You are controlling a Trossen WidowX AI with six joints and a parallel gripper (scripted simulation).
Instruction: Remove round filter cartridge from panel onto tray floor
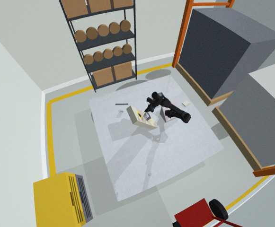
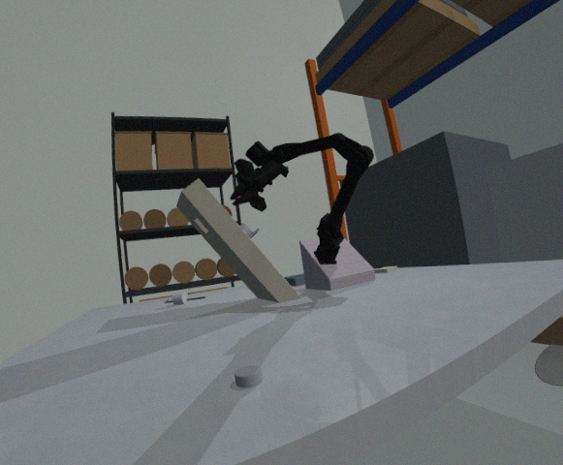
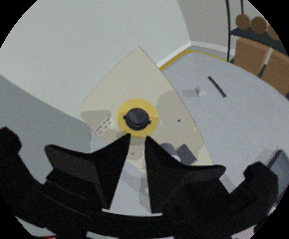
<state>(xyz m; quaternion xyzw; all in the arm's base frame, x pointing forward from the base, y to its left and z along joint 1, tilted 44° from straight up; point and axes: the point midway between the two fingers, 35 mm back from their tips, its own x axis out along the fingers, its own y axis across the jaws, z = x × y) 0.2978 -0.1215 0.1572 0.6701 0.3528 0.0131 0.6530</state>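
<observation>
Now: gripper tip 2 cm past the round filter cartridge and 10 cm above it. The rest, counted from my gripper tip: white pad: 65 cm behind, 13 cm to the right, 31 cm below; then tray: 33 cm behind, 31 cm to the right, 30 cm below.
</observation>
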